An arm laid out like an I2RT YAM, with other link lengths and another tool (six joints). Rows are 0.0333 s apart.
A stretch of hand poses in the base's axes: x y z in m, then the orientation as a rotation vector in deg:
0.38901, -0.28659, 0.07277, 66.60, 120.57, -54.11
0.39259, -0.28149, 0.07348, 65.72, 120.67, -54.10
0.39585, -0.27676, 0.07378, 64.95, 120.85, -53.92
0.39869, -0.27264, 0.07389, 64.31, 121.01, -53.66
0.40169, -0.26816, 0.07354, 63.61, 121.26, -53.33
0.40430, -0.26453, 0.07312, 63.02, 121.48, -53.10
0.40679, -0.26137, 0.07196, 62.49, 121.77, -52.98
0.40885, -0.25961, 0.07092, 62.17, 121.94, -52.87
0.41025, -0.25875, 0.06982, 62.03, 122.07, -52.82
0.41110, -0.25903, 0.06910, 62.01, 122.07, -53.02
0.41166, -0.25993, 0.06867, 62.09, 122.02, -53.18
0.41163, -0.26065, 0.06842, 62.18, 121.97, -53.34
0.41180, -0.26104, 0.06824, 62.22, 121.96, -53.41
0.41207, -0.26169, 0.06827, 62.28, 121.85, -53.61
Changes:
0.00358, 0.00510, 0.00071, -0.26, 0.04, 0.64
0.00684, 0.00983, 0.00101, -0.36, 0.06, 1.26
0.00968, 0.01395, 0.00112, -0.39, 0.02, 1.81
0.01268, 0.01843, 0.00077, -0.35, 0.00, 2.44
0.01529, 0.02206, 0.00035, -0.33, 0.03, 2.95
0.01778, 0.02522, -0.00081, -0.31, 0.17, 3.39
0.01984, 0.02698, -0.00185, -0.28, 0.23, 3.66
0.02124, 0.02784, -0.00295, -0.23, 0.30, 3.79
0.02209, 0.02756, -0.00367, -0.33, 0.41, 3.74
0.02265, 0.02666, -0.00410, -0.40, 0.46, 3.63
0.02262, 0.02594, -0.00435, -0.47, 0.52, 3.51
0.02279, 0.02555, -0.00453, -0.49, 0.55, 3.46
0.02306, 0.02490, -0.00450, -0.63, 0.58, 3.34

